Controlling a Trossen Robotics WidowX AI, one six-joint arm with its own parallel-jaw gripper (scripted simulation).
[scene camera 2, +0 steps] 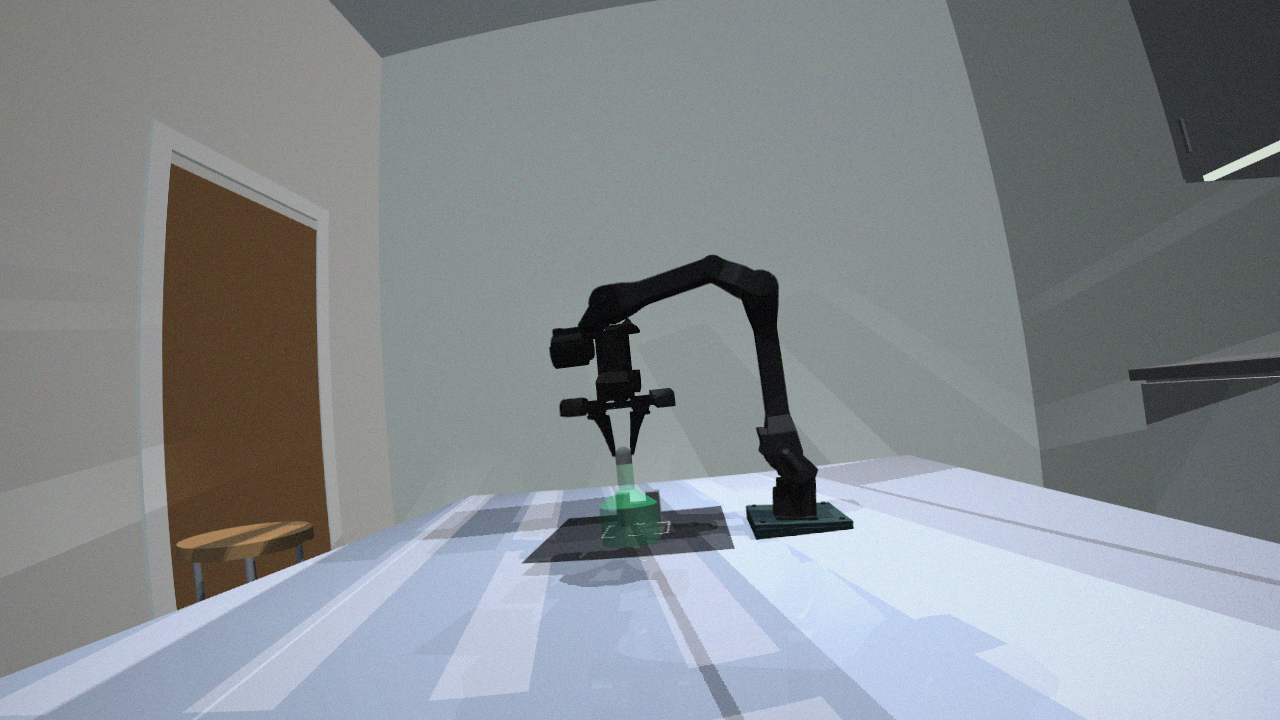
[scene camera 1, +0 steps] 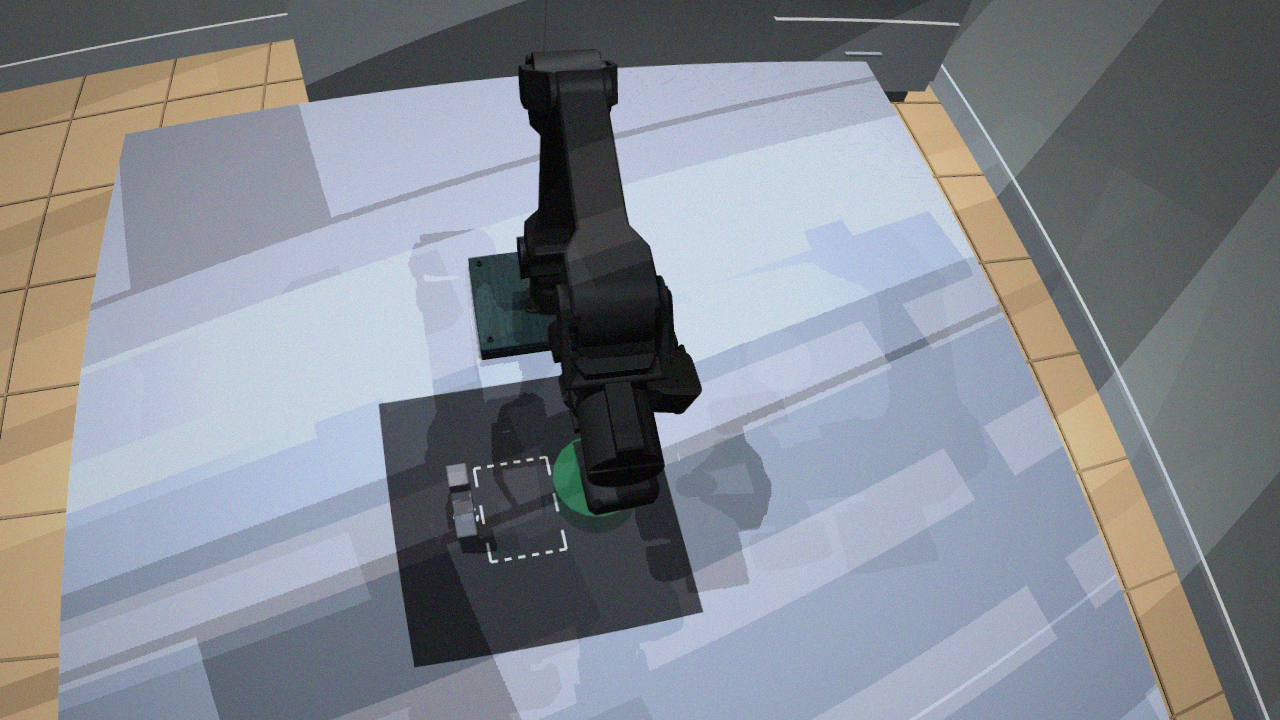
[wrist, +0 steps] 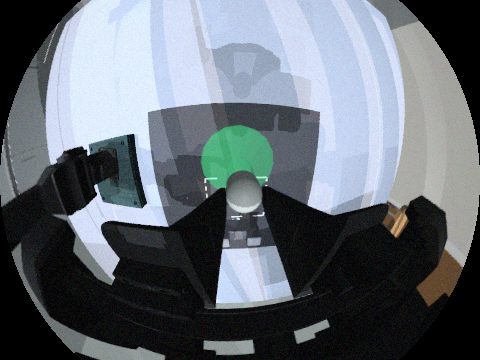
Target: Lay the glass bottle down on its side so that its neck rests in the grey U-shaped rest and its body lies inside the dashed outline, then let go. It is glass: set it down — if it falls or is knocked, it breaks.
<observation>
I see my gripper, a green glass bottle and a dark mat.
My gripper is seen too in scene camera 2 and in the wrist view.
</observation>
